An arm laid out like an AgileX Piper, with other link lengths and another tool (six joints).
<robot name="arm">
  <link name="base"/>
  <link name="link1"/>
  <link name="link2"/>
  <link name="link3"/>
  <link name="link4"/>
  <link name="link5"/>
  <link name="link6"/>
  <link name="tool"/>
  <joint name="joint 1" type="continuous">
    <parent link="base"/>
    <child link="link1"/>
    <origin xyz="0 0 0.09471"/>
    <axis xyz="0 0 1"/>
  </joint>
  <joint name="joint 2" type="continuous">
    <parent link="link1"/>
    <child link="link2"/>
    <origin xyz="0 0 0" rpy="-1.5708 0 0"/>
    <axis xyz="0 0 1"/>
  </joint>
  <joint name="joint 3" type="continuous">
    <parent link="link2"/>
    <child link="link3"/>
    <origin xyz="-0.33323 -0.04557 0"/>
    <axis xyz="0 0 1"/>
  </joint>
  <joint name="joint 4" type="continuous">
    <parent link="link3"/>
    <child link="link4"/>
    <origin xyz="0.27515 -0.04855 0" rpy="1.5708 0 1.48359"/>
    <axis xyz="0 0 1"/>
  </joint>
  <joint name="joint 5" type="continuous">
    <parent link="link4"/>
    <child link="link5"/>
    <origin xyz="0 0 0" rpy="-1.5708 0 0"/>
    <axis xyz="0 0 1"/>
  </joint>
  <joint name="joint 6" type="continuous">
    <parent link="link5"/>
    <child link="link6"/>
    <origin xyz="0 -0.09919 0" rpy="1.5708 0 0"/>
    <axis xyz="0 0 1"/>
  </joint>
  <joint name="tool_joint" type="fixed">
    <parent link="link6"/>
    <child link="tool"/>
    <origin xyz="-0.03 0.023 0.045" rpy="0 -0.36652 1.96"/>
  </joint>
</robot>
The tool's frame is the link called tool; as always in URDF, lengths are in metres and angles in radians. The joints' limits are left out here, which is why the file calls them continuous.
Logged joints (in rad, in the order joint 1, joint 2, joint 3, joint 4, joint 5, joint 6), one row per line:
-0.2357 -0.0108 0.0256 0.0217 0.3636 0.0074
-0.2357 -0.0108 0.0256 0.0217 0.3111 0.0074
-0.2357 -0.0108 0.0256 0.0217 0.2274 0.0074
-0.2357 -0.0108 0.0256 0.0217 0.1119 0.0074
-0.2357 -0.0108 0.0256 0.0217 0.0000 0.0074
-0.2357 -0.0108 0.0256 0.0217 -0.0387 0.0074
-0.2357 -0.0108 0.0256 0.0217 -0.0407 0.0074
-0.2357 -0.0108 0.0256 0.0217 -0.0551 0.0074
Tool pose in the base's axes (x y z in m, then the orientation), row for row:
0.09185 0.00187 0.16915 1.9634 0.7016 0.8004
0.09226 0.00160 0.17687 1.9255 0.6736 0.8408
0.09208 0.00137 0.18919 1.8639 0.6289 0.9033
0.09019 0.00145 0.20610 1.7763 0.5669 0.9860
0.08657 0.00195 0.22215 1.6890 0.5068 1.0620
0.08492 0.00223 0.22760 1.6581 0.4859 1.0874
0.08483 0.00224 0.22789 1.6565 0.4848 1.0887
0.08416 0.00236 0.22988 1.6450 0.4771 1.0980
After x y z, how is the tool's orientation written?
As a rotation vector, in radians.
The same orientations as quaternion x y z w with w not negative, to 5 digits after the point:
0.79003 0.28231 0.32206 0.43868
0.77901 0.27252 0.34017 0.45074
0.76037 0.25656 0.36850 0.46929
0.73243 0.23375 0.40656 0.49357
0.70310 0.21097 0.44209 0.51546
0.69239 0.20290 0.45408 0.52272
0.69184 0.20248 0.45470 0.52308
0.68781 0.19948 0.45909 0.52570

